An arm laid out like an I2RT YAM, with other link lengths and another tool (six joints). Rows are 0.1 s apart.
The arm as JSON. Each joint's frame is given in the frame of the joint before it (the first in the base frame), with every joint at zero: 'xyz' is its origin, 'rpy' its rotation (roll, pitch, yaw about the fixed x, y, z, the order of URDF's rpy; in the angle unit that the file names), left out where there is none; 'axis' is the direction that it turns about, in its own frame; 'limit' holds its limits. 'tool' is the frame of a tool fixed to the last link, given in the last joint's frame.
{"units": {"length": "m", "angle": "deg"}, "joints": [
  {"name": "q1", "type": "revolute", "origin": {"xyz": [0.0, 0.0, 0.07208]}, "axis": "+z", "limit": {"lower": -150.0, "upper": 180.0}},
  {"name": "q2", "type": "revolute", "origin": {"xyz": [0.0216, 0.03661, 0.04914], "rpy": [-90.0, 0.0, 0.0]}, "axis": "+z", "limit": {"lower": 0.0, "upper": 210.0}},
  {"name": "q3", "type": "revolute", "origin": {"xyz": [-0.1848, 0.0, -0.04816], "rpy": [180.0, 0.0, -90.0]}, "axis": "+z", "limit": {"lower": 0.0, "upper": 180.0}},
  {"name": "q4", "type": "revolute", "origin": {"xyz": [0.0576, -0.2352, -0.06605], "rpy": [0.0, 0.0, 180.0]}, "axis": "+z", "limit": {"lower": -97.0, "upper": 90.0}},
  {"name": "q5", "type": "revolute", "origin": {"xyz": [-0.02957, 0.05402, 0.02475], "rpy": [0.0, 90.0, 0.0]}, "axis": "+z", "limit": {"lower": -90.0, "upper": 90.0}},
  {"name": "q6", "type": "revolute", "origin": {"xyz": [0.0, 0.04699, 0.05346], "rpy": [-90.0, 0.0, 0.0]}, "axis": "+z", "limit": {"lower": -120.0, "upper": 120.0}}
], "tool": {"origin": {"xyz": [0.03, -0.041, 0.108], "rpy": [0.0, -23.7, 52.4]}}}
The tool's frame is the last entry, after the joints.
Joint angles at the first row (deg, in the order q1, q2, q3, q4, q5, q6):
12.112 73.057 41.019 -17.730 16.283 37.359
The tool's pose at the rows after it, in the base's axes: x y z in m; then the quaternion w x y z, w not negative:
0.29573 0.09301 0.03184 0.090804 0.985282 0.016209 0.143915
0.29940 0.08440 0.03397 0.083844 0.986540 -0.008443 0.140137
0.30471 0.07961 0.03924 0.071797 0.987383 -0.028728 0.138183
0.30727 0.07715 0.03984 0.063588 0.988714 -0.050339 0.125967
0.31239 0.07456 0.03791 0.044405 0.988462 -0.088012 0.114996
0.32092 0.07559 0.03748 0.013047 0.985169 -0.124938 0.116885
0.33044 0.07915 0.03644 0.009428 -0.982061 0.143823 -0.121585
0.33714 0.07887 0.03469 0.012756 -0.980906 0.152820 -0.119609
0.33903 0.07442 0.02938 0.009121 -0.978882 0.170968 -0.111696
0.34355 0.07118 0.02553 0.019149 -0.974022 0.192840 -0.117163
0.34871 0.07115 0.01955 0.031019 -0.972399 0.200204 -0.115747
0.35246 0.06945 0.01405 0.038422 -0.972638 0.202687 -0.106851
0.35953 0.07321 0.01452 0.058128 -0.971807 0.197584 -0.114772
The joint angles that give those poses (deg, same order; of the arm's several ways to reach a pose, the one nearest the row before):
10.341 73.651 41.705 -18.811 14.492 38.522
8.331 73.802 42.328 -19.621 13.989 39.873
6.763 74.385 43.933 -20.806 13.020 41.401
6.179 76.026 45.815 -22.627 13.002 43.795
5.328 78.306 47.343 -23.422 12.619 48.191
4.645 80.155 48.062 -22.202 11.245 53.112
4.621 82.572 49.177 -20.337 10.196 56.207
4.533 84.981 50.947 -20.005 10.283 57.268
4.268 86.696 51.682 -20.269 11.308 58.835
3.752 87.649 51.078 -18.230 11.386 61.157
3.208 89.893 51.514 -16.408 10.289 62.134
2.289 92.280 52.772 -16.059 8.942 62.123
1.846 93.584 53.276 -13.832 6.696 62.240

